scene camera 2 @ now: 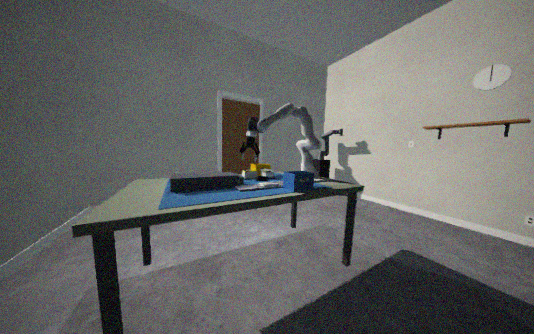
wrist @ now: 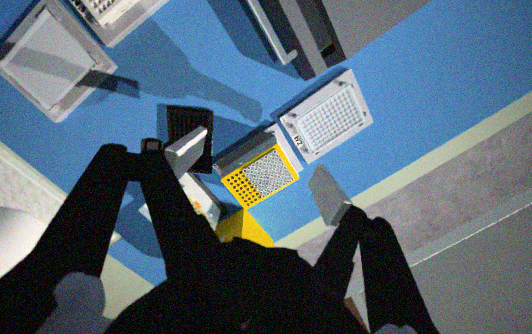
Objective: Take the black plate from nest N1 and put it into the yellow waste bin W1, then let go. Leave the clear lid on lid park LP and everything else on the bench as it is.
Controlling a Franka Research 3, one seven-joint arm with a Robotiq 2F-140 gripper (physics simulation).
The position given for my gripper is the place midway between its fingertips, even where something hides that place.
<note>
In view: my gripper (wrist: 261,158), a black plate (wrist: 181,121), a clear plate (wrist: 338,113) and a nest N2 (wrist: 348,76).
Scene camera 2 does not show the clear plate, which is hidden by a grey box-shaped device.
</note>
